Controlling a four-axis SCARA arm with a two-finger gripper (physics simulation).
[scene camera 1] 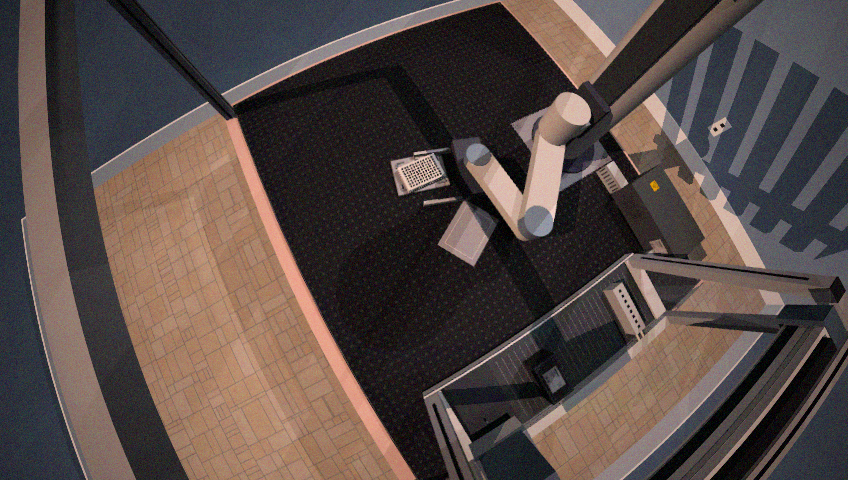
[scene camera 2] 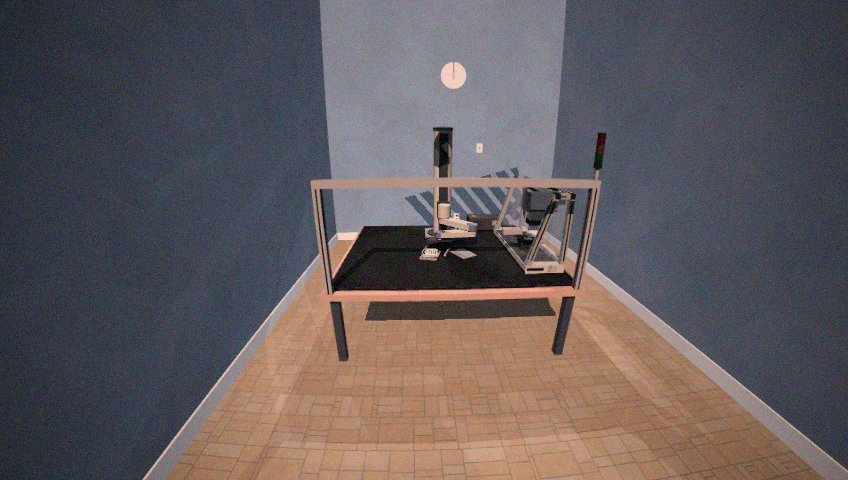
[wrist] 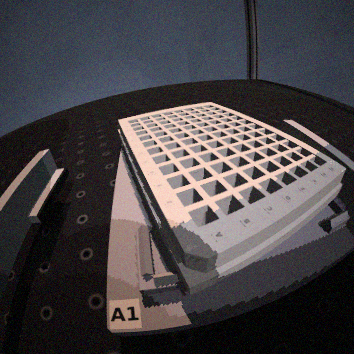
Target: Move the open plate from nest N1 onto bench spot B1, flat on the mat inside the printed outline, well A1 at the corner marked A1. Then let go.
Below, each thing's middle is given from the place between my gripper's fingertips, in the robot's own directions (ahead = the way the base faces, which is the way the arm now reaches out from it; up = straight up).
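As for the plate (scene camera 1: 417, 174), it sits 20 mm to the right of my hand and 20 mm behind it.
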